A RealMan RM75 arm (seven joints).
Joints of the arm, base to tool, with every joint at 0 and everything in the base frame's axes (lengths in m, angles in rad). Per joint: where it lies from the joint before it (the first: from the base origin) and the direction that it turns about. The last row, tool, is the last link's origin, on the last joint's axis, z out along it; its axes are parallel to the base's.
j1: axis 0 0 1 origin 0.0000 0.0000 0.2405
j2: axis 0 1 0 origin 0.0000 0.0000 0.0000
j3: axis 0 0 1 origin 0.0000 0.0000 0.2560
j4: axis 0 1 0 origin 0.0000 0.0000 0.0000
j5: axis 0 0 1 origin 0.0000 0.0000 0.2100
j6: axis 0 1 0 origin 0.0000 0.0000 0.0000
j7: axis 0 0 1 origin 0.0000 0.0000 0.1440
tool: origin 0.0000 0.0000 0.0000
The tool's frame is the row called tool.
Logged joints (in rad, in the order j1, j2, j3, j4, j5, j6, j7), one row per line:
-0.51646, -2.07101, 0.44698, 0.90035, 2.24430, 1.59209, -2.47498
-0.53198, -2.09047, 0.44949, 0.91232, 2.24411, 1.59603, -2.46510
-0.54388, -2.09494, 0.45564, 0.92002, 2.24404, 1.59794, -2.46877
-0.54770, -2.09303, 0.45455, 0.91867, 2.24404, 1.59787, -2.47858
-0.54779, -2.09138, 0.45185, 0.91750, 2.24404, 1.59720, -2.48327
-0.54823, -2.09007, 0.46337, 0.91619, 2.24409, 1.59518, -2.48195
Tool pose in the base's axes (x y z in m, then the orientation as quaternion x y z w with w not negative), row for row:
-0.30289, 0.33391, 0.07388, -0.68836, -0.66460, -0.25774, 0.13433
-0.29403, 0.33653, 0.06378, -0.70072, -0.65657, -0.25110, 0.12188
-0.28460, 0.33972, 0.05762, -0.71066, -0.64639, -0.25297, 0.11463
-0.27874, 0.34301, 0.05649, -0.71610, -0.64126, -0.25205, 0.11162
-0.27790, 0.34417, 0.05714, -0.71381, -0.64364, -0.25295, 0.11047
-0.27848, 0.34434, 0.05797, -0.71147, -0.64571, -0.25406, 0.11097
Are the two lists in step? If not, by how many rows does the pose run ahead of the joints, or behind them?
The pose runs 1 row behind the joints: the pose in row i belongs to the joints in row i - 1.
